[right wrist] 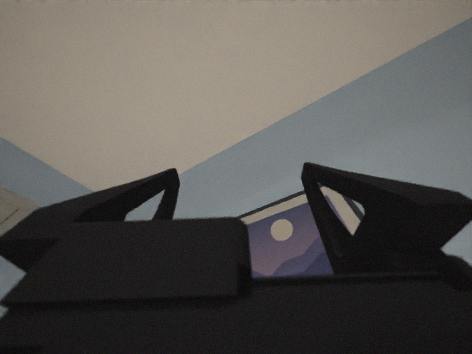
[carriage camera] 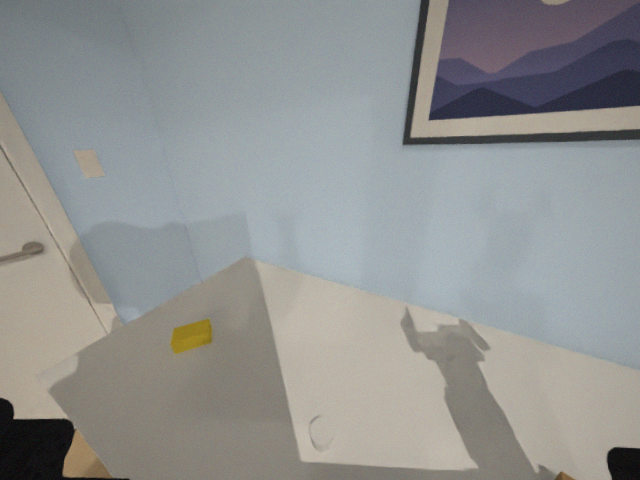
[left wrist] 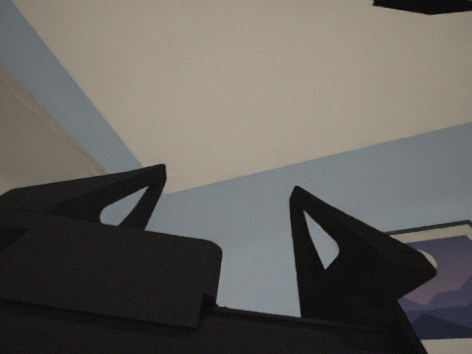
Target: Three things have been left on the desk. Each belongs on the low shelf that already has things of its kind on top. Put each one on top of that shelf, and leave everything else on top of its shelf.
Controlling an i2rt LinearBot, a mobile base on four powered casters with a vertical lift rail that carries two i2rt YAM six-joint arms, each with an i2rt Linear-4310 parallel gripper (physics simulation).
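Frame: origin at the left arm's base, x ahead, y left, z up, level; millimetres.
Where they show: left gripper, fingertip midpoint: (left wrist: 229,182); right gripper, fingertip midpoint: (right wrist: 239,172).
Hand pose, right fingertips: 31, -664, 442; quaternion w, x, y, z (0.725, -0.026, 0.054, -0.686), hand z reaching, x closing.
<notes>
Things, the pixels of their top centre, and the offset from my right fingertips, as dx, dy, dz. "pt": a spot on its surface instead. Level surfaces: height alone.
- white desk, surface height: dz -606
- yellow block, top centre: (carriage camera: 191,330) +378, +764, -561
- light brown thing, surface spot: (carriage camera: 565,476) pt +87, -67, -556
- faint round outline, surface spot: (carriage camera: 310,431) pt +139, +369, -582
The white desk (carriage camera: 351,372) fills the lower middle of the carriage view. A yellow block (carriage camera: 191,336) lies on its shaded left part. The corner of a light brown thing (carriage camera: 565,476) shows at the bottom edge, right of centre; the rest is cut off. A faint round outline (carriage camera: 310,431) is on the desk near the lower middle; I cannot tell what it is. My left gripper (left wrist: 229,182) and my right gripper (right wrist: 239,172) are both open and empty, seen against wall and ceiling, away from the desk things. Their fingertips do not show in the carriage view. No low shelf shows.
A pale blue wall (carriage camera: 310,180) stands behind the desk, with a framed picture (carriage camera: 491,90) (left wrist: 435,300) (right wrist: 285,255) on it. A white door (carriage camera: 31,310) with a handle is at the left. Black arm parts show in both bottom corners of the carriage view. Arm shadows fall across the desk.
</notes>
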